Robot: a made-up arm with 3 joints. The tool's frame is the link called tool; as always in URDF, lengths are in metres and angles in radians. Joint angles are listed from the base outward.
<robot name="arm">
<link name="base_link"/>
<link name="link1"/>
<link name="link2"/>
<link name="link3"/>
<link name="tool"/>
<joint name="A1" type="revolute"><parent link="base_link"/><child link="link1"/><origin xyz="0 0 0.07" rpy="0 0 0"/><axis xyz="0 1 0"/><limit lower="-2.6" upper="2.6"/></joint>
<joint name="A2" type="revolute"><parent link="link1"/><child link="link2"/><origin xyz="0.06 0.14 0.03" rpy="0 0 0"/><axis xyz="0 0 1"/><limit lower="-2.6" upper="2.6"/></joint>
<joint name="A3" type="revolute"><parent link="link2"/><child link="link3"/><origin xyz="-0.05 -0.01 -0.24" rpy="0 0 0"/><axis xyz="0 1 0"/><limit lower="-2.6" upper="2.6"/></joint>
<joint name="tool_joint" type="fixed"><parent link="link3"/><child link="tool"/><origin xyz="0.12 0 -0.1" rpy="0 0 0"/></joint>
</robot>
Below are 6 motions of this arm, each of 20 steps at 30 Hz.
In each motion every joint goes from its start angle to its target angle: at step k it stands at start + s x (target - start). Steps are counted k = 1, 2, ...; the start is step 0. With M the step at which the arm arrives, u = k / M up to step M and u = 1 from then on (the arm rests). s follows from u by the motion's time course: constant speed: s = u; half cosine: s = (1 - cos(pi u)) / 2; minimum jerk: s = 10 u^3 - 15 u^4 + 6 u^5.
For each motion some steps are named. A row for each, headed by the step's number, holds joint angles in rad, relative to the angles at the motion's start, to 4 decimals.
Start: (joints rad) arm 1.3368 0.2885 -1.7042
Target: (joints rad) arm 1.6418 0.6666 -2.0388
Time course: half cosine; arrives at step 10
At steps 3, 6, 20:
3: 0.0629 0.0779 -0.0690
6: 0.1996 0.2475 -0.2190
20: 0.3050 0.3781 -0.3346

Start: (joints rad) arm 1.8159 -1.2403 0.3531
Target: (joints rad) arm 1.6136 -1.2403 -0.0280
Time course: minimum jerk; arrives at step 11
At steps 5, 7, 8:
5: -0.0840 0.0000 -0.1582
7: -0.1504 0.0000 -0.2833
8: -0.1762 0.0000 -0.3320

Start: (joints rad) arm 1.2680 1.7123 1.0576
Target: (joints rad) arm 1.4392 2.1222 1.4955
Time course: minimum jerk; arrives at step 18
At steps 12, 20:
12: 0.1353 0.3239 0.3460
20: 0.1712 0.4099 0.4379

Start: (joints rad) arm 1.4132 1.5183 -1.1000
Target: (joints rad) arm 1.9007 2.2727 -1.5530
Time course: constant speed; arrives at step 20
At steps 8, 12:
8: 0.1950 0.3018 -0.1812
12: 0.2925 0.4526 -0.2718

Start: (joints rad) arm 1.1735 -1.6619 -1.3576
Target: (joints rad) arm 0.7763 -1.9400 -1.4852
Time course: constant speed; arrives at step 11
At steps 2, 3, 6, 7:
2: -0.0722 -0.0506 -0.0232
3: -0.1083 -0.0758 -0.0348
6: -0.2167 -0.1517 -0.0696
7: -0.2528 -0.1770 -0.0812

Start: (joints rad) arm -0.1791 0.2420 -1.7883
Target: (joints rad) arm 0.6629 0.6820 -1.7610
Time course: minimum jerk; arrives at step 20
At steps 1, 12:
1: 0.0010 0.0005 0.0000
12: 0.5747 0.3003 0.0186

